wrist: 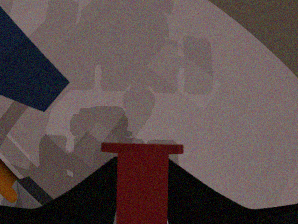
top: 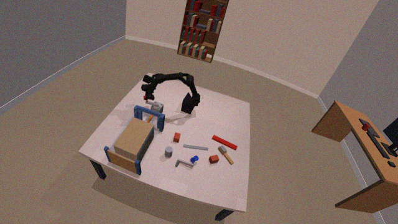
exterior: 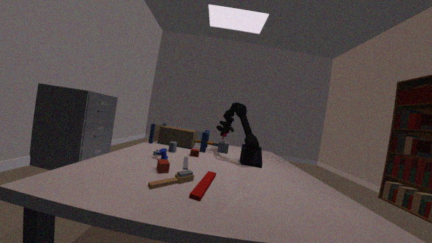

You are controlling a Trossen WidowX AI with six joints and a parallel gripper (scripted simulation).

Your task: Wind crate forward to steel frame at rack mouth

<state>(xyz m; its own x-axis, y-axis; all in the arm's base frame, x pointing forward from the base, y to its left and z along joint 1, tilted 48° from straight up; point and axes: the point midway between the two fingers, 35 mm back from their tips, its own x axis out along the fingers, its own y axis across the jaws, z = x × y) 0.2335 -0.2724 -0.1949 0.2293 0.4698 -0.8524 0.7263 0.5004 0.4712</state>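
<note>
My gripper tip is 5 cm to the right of the winch handle, 3 cm above it and 2 cm past it. From my gripper tip the other things lie so: blue frame (13 cm to the left, 13 cm ahead, 3 cm below); red knob (1 cm to the left, 1 cm behind); grey winch (10 cm to the left, 10 cm below, 5 cm behind).
</note>
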